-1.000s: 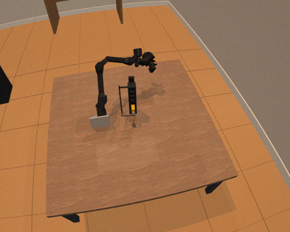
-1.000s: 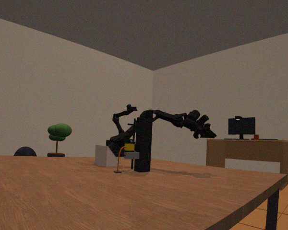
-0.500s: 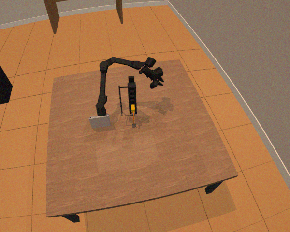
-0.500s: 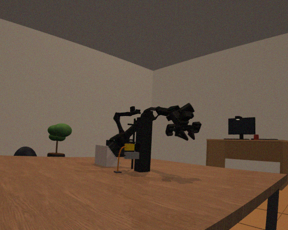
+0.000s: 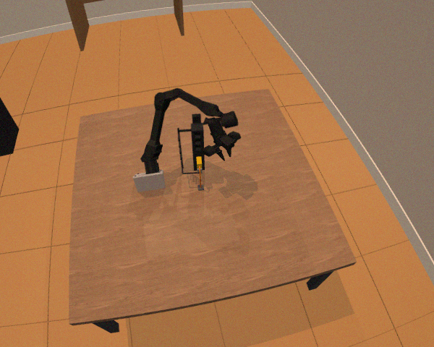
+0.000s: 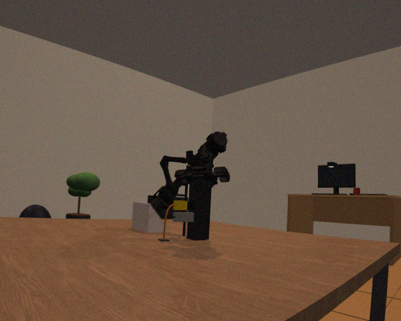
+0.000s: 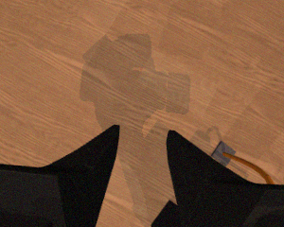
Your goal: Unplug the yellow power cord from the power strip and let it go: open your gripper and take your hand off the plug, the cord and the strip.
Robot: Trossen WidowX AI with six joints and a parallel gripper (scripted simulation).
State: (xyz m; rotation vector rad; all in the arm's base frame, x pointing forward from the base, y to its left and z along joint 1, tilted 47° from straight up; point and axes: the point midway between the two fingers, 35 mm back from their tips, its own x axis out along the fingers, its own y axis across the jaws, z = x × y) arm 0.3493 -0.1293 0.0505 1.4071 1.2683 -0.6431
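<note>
The yellow plug lies 130 mm behind my gripper tip, 60 mm to the left of it and 30 mm below it.
</note>
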